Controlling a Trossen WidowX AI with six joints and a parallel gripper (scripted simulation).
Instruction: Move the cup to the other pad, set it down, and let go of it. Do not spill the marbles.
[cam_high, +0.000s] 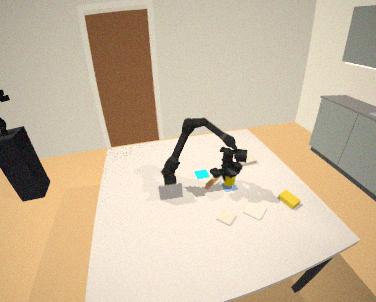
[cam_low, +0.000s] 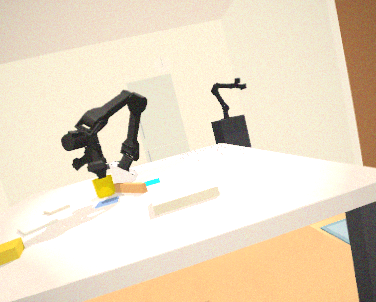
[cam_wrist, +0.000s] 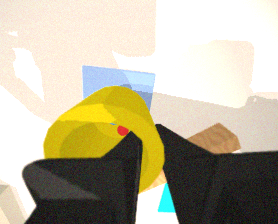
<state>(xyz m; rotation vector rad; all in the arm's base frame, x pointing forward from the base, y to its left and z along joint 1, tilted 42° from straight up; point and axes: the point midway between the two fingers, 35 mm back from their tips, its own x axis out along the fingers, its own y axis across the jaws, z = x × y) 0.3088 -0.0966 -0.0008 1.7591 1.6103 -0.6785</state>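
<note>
Right now my gripper tip is 20 mm past the wooden bar, 80 mm to the right of it and 50 mm above it. Also, from my gripper tip: cream block 280 mm ahead, 230 mm to the left, 50 mm below; yellow cup 20 mm ahead.
</note>
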